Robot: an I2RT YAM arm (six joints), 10 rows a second.
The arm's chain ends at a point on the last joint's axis. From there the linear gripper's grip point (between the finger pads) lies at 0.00 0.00 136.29 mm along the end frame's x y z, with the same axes.
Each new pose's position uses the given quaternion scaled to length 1; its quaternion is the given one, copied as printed.
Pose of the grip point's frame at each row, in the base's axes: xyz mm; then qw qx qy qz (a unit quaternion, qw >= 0):
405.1, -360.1, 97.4, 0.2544, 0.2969, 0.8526, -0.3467
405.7, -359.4, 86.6, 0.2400, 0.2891, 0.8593, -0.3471
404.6, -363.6, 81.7, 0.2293, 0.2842, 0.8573, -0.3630
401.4, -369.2, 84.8, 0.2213, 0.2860, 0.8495, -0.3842
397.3, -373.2, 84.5, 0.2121, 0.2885, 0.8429, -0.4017
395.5, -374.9, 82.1, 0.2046, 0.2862, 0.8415, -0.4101
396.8, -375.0, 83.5, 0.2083, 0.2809, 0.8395, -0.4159
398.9, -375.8, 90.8, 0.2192, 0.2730, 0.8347, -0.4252
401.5, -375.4, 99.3, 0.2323, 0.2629, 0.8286, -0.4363
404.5, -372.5, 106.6, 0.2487, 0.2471, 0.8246, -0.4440
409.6, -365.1, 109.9, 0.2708, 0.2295, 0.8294, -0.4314
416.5, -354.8, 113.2, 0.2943, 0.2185, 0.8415, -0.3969
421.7, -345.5, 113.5, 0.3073, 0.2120, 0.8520, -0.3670
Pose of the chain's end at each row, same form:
374.0, -258.9, 183.3, 0.2544, 0.2969, 0.8526, -0.3467
376.8, -259.2, 174.4, 0.2400, 0.2891, 0.8593, -0.3471
379.1, -261.0, 167.7, 0.2293, 0.2842, 0.8573, -0.3630
380.1, -263.0, 167.5, 0.2213, 0.2860, 0.8495, -0.3842
380.2, -264.2, 164.5, 0.2121, 0.2885, 0.8429, -0.4017
380.6, -264.9, 161.1, 0.2046, 0.2862, 0.8415, -0.4101
381.0, -263.9, 160.8, 0.2083, 0.2809, 0.8395, -0.4159
380.7, -262.8, 164.7, 0.2192, 0.2730, 0.8347, -0.4252
380.3, -260.2, 169.0, 0.2323, 0.2629, 0.8286, -0.4363
378.5, -256.0, 172.3, 0.2487, 0.2471, 0.8246, -0.4440
375.4, -250.6, 175.5, 0.2708, 0.2295, 0.8294, -0.4314
372.6, -246.2, 182.9, 0.2943, 0.2185, 0.8415, -0.3969
371.5, -242.5, 187.3, 0.3073, 0.2120, 0.8520, -0.3670

